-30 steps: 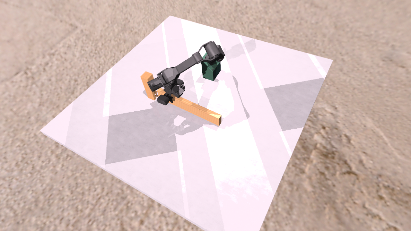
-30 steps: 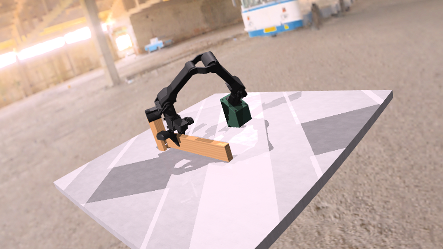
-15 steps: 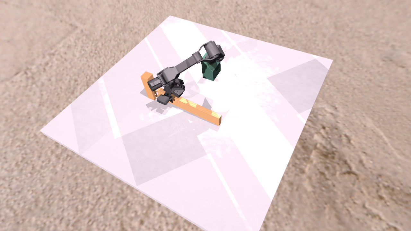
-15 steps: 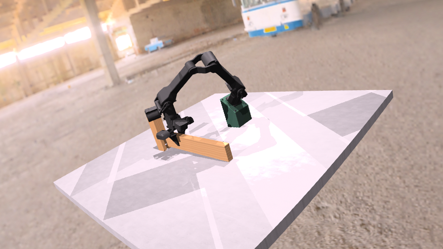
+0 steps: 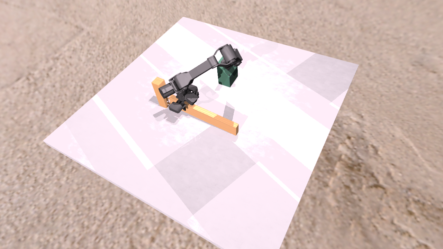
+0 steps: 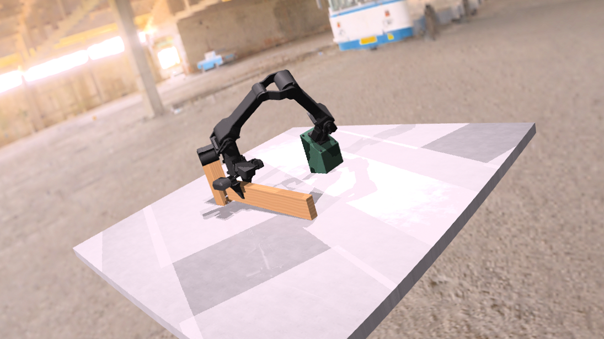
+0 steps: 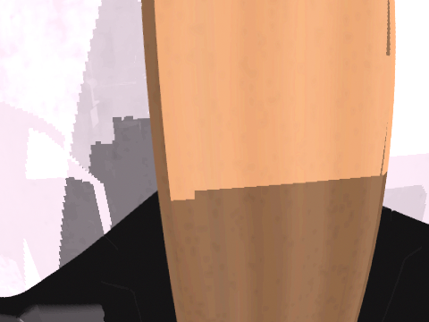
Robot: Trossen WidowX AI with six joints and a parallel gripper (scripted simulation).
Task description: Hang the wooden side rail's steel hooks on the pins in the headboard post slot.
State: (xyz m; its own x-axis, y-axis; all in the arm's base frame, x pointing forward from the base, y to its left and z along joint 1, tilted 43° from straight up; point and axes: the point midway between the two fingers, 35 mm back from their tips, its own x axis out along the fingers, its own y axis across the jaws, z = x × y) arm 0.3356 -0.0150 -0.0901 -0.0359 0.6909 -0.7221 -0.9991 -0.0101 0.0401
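The wooden headboard post lies 150 mm to the right of my gripper tip and 40 mm above it.
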